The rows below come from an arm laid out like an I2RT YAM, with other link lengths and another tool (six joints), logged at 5 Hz.
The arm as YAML. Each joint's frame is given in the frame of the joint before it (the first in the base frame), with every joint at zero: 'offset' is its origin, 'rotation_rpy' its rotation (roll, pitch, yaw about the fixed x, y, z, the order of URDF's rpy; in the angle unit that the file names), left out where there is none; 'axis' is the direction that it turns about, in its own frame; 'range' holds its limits. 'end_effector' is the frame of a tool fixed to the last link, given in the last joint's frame.
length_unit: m
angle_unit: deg
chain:
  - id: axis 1
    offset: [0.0, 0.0, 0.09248]
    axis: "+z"
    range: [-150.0, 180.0]
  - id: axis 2
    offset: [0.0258, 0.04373, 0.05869]
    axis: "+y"
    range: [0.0, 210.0]
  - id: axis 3
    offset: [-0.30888, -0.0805, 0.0]
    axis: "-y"
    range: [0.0, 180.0]
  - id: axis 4
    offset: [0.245, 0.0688, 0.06]
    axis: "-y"
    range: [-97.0, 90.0]
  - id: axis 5
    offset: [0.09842, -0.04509, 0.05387]
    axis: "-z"
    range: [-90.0, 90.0]
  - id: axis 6
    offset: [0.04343, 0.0, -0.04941]
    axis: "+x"
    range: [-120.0, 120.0]
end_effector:
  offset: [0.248, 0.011, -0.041]
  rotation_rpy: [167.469, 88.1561, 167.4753]
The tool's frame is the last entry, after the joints.
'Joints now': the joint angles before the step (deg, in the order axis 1, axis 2, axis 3, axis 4, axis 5, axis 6). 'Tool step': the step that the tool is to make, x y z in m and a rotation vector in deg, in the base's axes. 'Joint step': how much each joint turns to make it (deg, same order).
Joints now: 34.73 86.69 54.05 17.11 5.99 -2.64
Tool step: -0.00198 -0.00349 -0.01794 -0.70 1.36 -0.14
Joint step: -0.25 0.63 -1.40 0.50 -0.16 0.16
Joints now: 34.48 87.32 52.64 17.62 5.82 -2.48
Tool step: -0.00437 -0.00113 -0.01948 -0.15 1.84 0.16
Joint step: -0.21 0.71 -1.54 0.57 -0.63 0.76
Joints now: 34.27 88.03 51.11 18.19 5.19 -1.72
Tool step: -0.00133 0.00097 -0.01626 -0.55 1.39 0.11
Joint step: 0.05 1.27 -0.53 0.32 -0.17 0.29
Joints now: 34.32 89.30 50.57 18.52 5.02 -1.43
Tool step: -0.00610 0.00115 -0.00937 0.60 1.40 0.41
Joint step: -0.10 -0.02 -1.00 0.09 -0.93 1.02
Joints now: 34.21 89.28 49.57 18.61 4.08 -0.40
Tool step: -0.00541 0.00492 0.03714 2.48 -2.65 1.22
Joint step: 0.04 -3.55 0.38 -0.35 -1.30 0.14
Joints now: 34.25 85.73 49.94 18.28 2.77 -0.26
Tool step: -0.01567 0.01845 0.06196 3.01 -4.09 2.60
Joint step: 2.05 -4.74 3.01 -2.67 -0.56 -0.05
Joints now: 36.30 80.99 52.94 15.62 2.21 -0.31
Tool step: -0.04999 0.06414 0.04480 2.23 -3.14 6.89
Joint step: 8.75 -1.95 3.01 -1.13 1.89 -0.01
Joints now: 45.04 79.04 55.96 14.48 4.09 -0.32
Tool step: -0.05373 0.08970 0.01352 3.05 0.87 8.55
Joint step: 9.29 5.19 4.85 1.90 0.37 2.72
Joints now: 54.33 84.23 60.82 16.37 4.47 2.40
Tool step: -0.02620 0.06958 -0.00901 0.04 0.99 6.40
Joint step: 4.32 8.20 6.64 1.01 -2.17 0.58
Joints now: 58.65 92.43 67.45 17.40 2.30 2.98
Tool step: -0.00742 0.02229 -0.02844 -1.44 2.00 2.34
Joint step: 0.71 4.05 1.30 0.46 -1.76 0.71
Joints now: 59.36 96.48 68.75 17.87 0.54 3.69
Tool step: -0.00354 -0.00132 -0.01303 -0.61 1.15 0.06
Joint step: 0.14 0.11 -1.24 0.24 -0.04 0.68
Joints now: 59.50 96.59 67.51 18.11 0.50 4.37
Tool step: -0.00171 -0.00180 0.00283 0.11 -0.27 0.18
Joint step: 0.00 -0.58 -0.34 0.00 -0.15 -0.21
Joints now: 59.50 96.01 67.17 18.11 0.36 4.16
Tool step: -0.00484 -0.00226 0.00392 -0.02 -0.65 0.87
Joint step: -0.04 -0.96 -0.61 -0.04 -0.79 -0.73
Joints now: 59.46 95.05 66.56 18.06 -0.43 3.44
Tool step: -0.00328 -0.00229 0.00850 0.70 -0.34 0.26
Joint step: 0.04 -1.06 -0.38 0.09 -0.22 0.02
